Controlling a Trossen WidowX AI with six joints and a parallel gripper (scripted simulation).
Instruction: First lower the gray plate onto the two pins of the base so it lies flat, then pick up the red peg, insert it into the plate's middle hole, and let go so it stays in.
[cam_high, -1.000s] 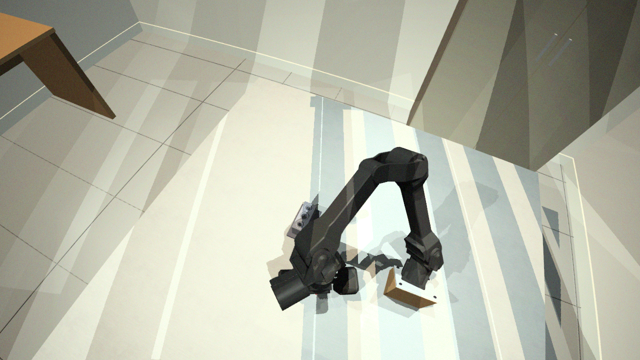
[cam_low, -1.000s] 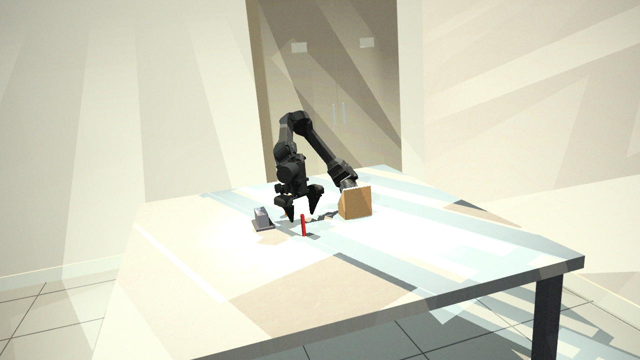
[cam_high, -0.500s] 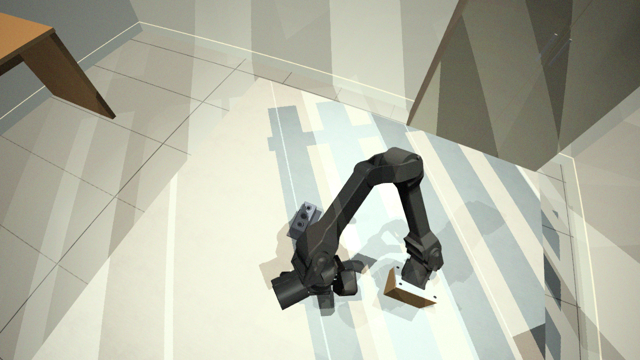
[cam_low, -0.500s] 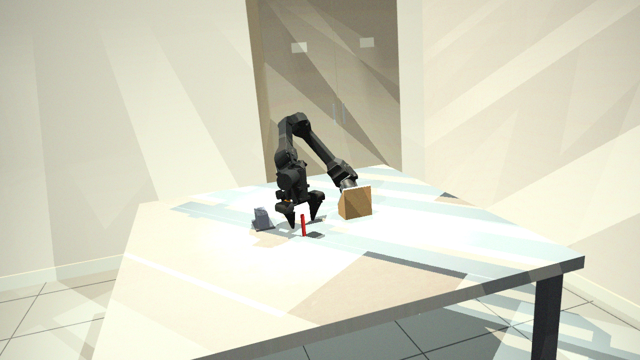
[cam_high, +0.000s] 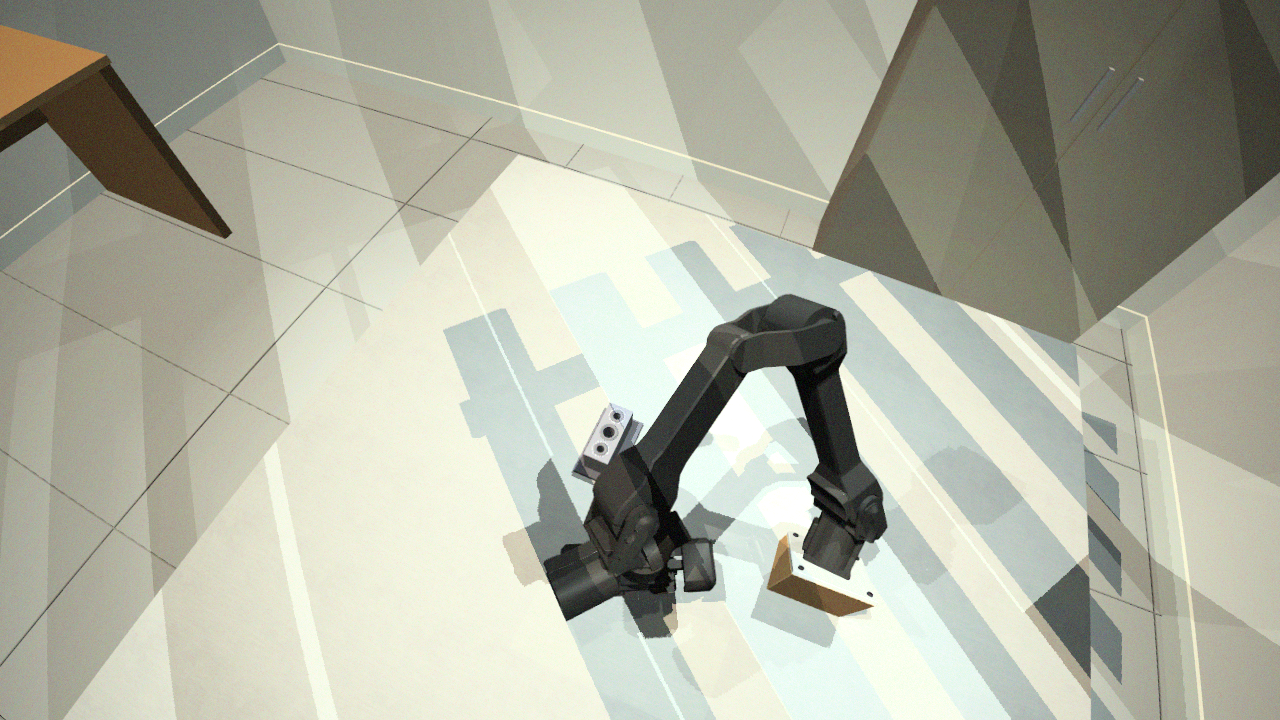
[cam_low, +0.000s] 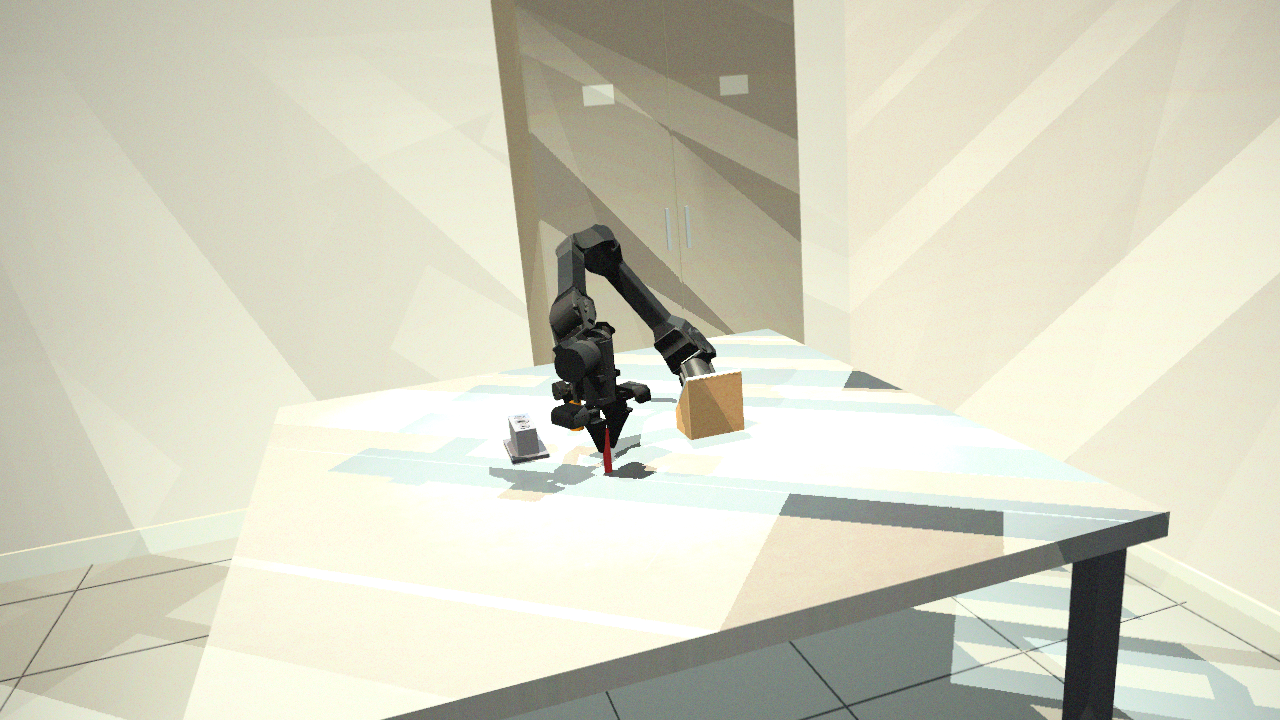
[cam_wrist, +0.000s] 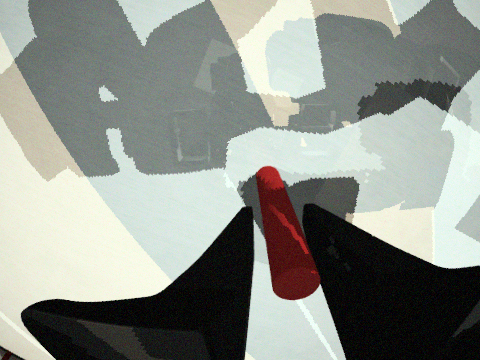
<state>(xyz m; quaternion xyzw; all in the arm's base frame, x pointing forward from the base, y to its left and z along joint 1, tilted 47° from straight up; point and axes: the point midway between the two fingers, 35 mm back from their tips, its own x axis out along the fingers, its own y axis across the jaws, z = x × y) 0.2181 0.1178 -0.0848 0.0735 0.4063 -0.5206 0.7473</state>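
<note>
Now: gripper tip 17 cm to the left of the gray plate and 14 cm short of it. Round my gripper tip: base (17 cm to the right, 14 cm ahead, 3 cm below); red peg (right at my gripper tip); orange cylinder (24 cm to the right, 3 cm ahead).
</note>
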